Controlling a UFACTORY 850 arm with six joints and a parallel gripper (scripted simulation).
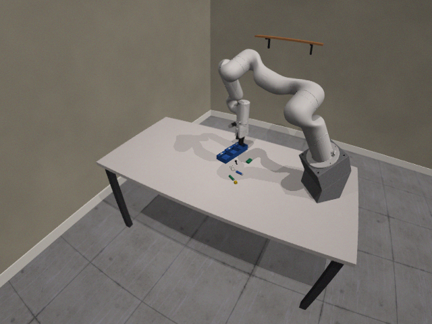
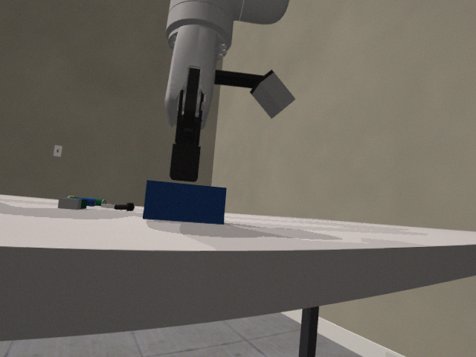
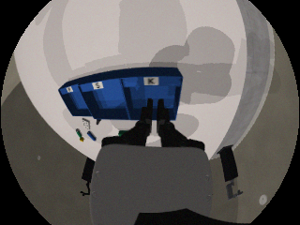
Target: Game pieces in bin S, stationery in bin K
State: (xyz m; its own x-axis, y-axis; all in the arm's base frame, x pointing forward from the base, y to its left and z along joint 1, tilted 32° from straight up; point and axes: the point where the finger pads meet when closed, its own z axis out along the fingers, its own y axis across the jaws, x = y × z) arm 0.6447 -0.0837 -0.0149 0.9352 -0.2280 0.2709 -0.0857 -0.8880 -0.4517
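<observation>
Right now the blue bin is 9 cm to the left of my hand and 5 cm below it. The rest, counted from my hand: white domino 10 cm behind, 23 cm to the left, 6 cm below; then green block 14 cm behind, 7 cm to the left, 6 cm below; then black bolt 8 cm behind, 16 cm to the left, 6 cm below.
</observation>
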